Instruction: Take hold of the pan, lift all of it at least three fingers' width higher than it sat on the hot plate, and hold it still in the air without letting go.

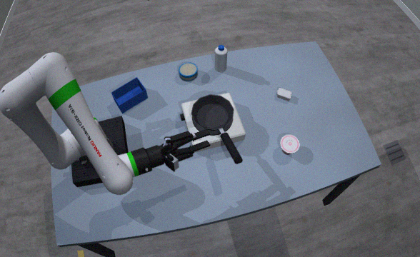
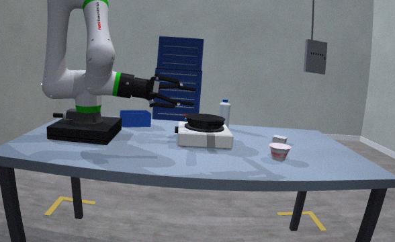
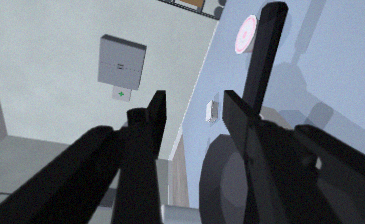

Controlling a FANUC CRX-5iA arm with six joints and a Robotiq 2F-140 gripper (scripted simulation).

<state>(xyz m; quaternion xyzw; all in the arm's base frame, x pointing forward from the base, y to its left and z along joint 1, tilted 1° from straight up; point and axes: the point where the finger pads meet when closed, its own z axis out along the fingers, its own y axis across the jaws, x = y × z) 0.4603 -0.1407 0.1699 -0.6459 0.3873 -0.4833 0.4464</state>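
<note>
My gripper is now 100 mm short of the black pan, 130 mm to the right of it and 130 mm above it. Also, from my hand: white hot plate 70 mm ahead, 190 mm to the left, 200 mm below; then pink-rimmed cup 400 mm ahead, 30 mm to the right, 200 mm below; then blue bin 280 mm behind, 450 mm to the left, 210 mm below.
</note>
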